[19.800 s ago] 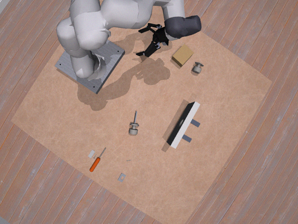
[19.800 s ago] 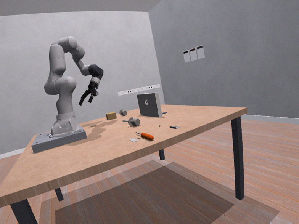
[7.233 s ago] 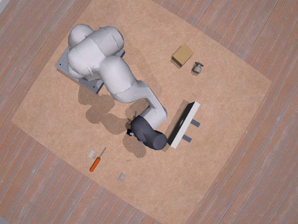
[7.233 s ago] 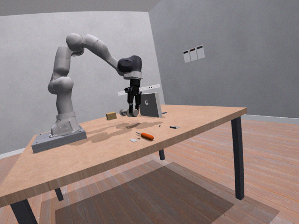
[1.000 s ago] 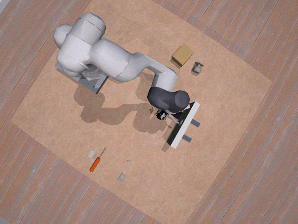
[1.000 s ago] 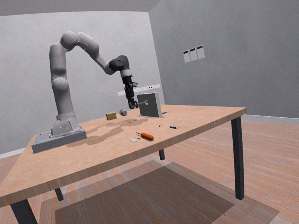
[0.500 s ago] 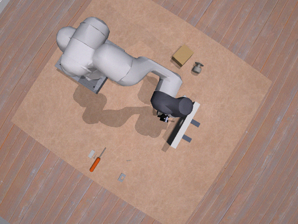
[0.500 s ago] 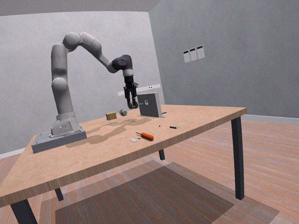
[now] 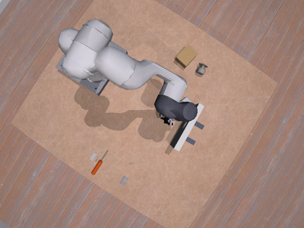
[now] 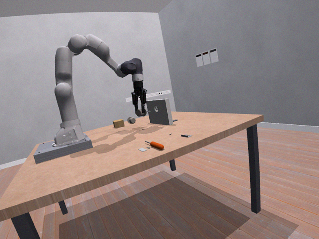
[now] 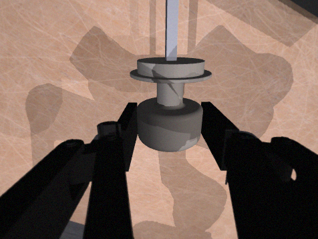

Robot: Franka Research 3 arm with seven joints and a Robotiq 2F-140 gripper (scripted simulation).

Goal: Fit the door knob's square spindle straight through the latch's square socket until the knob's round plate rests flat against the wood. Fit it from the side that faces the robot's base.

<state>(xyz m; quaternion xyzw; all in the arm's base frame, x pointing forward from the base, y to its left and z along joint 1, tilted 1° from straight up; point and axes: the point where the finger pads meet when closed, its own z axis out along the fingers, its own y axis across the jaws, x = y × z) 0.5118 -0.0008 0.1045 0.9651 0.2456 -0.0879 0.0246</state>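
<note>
My gripper is now 16 cm short of the wood slab, 1 cm to the right of it and 4 cm above it.
</note>
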